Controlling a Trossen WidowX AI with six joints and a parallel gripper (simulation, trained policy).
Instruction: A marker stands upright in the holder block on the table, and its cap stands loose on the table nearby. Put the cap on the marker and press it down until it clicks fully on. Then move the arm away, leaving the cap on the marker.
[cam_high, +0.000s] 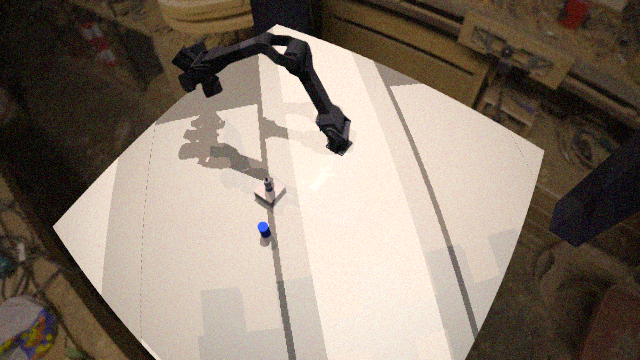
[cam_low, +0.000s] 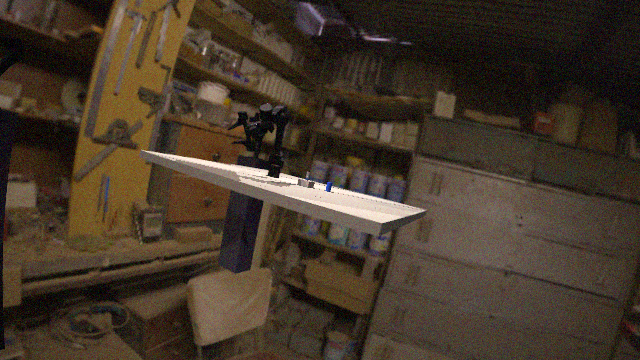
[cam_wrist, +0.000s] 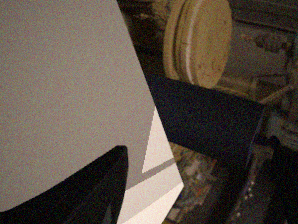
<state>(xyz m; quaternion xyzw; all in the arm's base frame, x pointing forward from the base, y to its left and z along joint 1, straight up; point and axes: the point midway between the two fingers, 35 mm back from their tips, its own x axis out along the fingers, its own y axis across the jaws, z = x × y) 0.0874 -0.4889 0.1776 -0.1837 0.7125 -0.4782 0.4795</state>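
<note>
My gripper tip is 520 mm to the right of the blue cap, 300 mm short of it and 130 mm above it. Also, from my gripper tip: holder block 450 mm to the left, 190 mm ahead, 140 mm below.
</note>
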